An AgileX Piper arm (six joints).
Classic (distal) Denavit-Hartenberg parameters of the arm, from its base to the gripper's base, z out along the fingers. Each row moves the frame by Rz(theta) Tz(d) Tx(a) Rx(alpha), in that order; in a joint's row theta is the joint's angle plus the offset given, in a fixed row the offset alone. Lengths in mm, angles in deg.
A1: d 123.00, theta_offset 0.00, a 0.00, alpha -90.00
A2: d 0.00, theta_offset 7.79, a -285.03, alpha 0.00
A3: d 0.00, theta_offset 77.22, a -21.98, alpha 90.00
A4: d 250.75, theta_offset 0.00, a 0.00, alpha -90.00
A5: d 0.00, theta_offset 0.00, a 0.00, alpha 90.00
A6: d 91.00, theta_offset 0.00, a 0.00, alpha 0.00
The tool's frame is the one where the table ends.
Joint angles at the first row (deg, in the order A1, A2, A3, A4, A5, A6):
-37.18 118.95 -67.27 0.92 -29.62 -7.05
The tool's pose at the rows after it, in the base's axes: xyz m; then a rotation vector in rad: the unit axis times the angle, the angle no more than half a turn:
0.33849 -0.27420 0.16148 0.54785 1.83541 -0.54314
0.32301 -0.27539 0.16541 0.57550 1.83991 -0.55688
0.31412 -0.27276 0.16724 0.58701 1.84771 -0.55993
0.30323 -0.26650 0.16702 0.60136 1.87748 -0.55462
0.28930 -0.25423 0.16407 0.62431 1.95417 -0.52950
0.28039 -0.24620 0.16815 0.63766 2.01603 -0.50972
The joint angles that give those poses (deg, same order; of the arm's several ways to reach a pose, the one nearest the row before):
-38.90 116.83 -64.80 1.03 -29.39 -6.93
-40.34 114.53 -62.05 1.09 -29.28 -6.93
-40.85 112.93 -59.99 1.09 -29.16 -6.93
-41.20 110.87 -57.12 1.09 -28.13 -6.99
-41.20 107.95 -53.29 1.14 -24.47 -7.10
-41.20 105.14 -51.57 1.09 -19.77 -7.33

